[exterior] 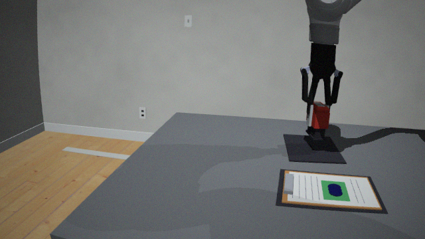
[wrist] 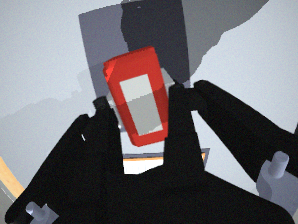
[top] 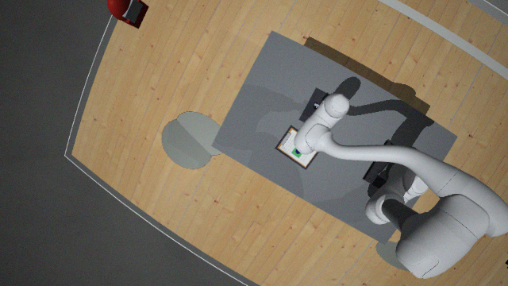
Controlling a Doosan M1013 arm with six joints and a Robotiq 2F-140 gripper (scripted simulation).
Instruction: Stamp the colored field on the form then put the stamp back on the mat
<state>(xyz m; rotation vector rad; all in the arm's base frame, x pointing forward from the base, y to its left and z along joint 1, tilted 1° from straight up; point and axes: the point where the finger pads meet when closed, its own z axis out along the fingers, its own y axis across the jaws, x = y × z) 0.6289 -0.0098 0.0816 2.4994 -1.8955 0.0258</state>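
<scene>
My gripper is now 1 cm to the left of the dark mat and 11 cm above it. Round my hand: red stamp (2 cm below); then form (2 cm behind, 27 cm to the left, 10 cm below).
</scene>
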